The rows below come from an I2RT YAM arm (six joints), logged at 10 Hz.
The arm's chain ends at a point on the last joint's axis. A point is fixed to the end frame.
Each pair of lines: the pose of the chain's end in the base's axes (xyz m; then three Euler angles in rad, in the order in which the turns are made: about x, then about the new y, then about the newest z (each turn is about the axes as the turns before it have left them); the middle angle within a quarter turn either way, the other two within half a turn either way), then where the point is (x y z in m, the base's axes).
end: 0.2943 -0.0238 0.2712 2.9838 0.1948 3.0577
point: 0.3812 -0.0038 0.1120
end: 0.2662 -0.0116 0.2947 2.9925 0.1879 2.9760
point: 0.3483 0.0139 0.1337
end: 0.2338 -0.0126 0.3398 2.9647 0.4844 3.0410
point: 0.3604 0.0107 0.2105
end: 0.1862 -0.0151 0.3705 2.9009 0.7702 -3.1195
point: 0.3461 0.0037 0.2847
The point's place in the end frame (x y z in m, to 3 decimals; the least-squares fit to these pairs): -0.059 0.040 0.168
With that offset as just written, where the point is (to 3 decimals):
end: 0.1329 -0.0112 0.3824 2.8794 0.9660 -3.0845
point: 0.306 0.012 0.329
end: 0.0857 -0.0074 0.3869 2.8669 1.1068 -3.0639
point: 0.264 0.021 0.358
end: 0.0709 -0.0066 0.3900 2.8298 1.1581 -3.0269
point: 0.250 0.022 0.371
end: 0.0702 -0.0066 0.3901 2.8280 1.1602 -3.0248
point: 0.249 0.022 0.371
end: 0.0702 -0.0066 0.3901 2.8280 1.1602 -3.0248
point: 0.249 0.022 0.371
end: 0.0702 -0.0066 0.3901 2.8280 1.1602 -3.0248
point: 0.249 0.022 0.371
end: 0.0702 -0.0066 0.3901 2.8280 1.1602 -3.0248
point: 0.249 0.022 0.371
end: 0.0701 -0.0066 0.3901 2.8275 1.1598 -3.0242
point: 0.249 0.022 0.371
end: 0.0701 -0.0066 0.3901 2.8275 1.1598 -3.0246
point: 0.249 0.022 0.371
